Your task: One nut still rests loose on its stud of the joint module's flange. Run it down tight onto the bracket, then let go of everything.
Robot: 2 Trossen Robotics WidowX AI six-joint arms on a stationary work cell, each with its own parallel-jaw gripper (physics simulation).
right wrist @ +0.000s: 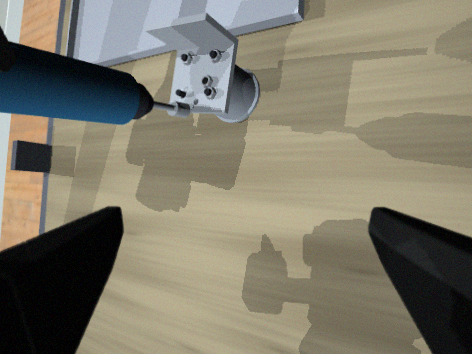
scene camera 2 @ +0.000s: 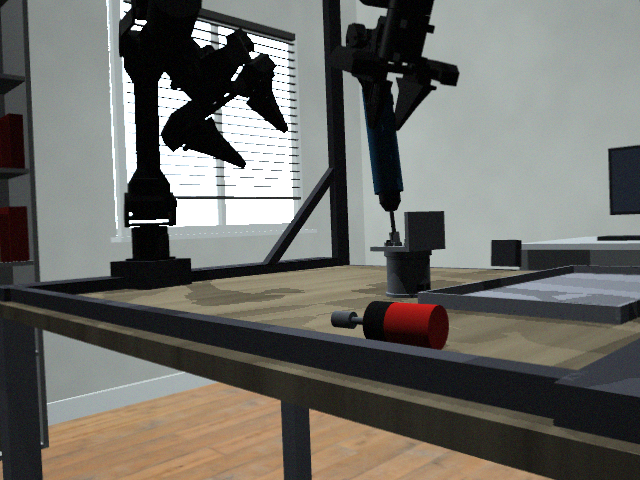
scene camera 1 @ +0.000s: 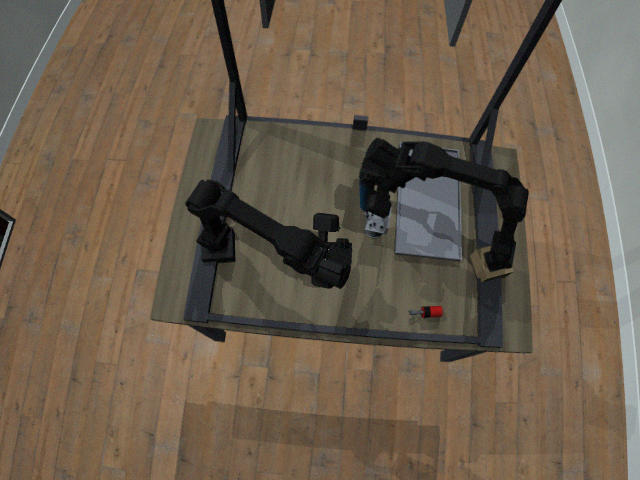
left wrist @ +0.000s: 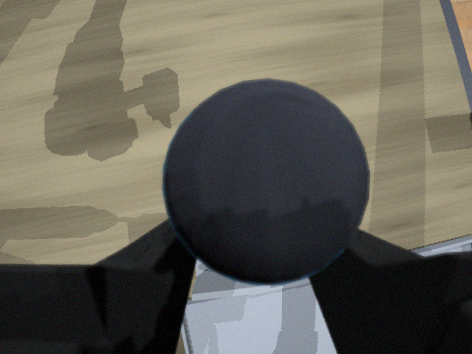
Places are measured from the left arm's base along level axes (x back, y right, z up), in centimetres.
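Pixels of known places: left gripper, fingertip midpoint: (scene camera 2: pixel 383 129) (scene camera 1: pixel 368 191); right gripper, fingertip midpoint: (right wrist: pixel 248 219) (scene camera 2: pixel 266 148); left arm's base, link origin: (scene camera 1: pixel 495 260); right arm's base, link origin: (scene camera 2: pixel 150 259) (scene camera 1: pixel 216 243).
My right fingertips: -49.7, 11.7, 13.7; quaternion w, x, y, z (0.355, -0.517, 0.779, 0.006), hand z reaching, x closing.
Ahead of a thing's pixels: the offset from my right fingertips to its top centre, as dx, dy, dz.
My left gripper (scene camera 2: pixel 385 124) (left wrist: pixel 246 213) is shut on a blue nut driver {+11.8, +12.3, +10.3} (scene camera 1: pixel 363 195) (scene camera 2: pixel 383 149) (right wrist: pixel 70 90), whose dark round end cap {+10.5, +12.9, +10.3} (left wrist: pixel 267 180) fills the middle of the left wrist view. The driver leans slightly, socket down. Its socket (right wrist: pixel 179 109) is at the bracket's near edge, close beside a dark stud {+14.8, +11.6, -12.7} (right wrist: pixel 181 93); whether it sits over a nut is unclear. The bracket (scene camera 1: pixel 375 223) (scene camera 2: pixel 424 230) (right wrist: pixel 195 70) lies on the upright joint module {+15.6, +9.2, -12.7} (scene camera 2: pixel 408 273) (right wrist: pixel 245 95). Several studs carry nuts; which is loose cannot be told. My right gripper (scene camera 2: pixel 264 148) (right wrist: pixel 248 219) is open and empty, above the table, away from the module.
A red-handled driver {+23.8, -21.2, -16.7} (scene camera 1: pixel 433 311) (scene camera 2: pixel 410 324) lies near the table's front edge. A shallow grey tray {+37.3, +15.7, -18.5} (scene camera 1: pixel 398 248) (scene camera 2: pixel 516 305) lies right of the module. A small dark block {+21.6, +49.1, -14.4} (scene camera 1: pixel 360 122) (right wrist: pixel 31 156) stands at the back rail. Uprights of the frame rise at the table's sides.
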